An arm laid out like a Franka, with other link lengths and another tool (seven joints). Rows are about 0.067 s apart.
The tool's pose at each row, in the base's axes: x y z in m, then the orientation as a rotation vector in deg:
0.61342 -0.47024 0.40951 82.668 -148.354 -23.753
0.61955 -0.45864 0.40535 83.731 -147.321 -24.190
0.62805 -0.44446 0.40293 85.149 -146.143 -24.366
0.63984 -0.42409 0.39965 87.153 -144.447 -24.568
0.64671 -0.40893 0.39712 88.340 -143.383 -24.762
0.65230 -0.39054 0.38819 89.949 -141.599 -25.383
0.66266 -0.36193 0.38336 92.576 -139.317 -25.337
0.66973 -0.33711 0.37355 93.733 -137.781 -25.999
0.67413 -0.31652 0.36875 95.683 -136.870 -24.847
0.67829 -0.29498 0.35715 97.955 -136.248 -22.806
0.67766 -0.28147 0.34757 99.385 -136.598 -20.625
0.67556 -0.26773 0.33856 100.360 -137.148 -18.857
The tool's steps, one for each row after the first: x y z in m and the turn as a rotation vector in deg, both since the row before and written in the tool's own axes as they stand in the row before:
-0.01307 -0.00045 0.00429 -0.438 0.267 -0.924
-0.01652 -0.00083 0.00237 -0.271 0.370 -1.168
-0.02352 -0.00128 0.00317 -0.360 0.540 -1.665
-0.01660 0.00009 0.00282 -0.272 0.315 -1.011
-0.01887 0.00011 0.00964 -0.706 0.488 -1.488
-0.03026 0.00092 0.00572 -0.285 0.798 -2.214
-0.02554 -0.00054 0.01048 -0.715 0.373 -1.176
-0.02072 0.00148 0.00591 0.761 0.556 -1.360
-0.02156 -0.00077 0.01227 1.468 0.654 -1.408
-0.01255 0.00155 0.01072 1.745 0.321 -0.603
-0.01239 0.00331 0.01048 1.489 0.123 -0.298

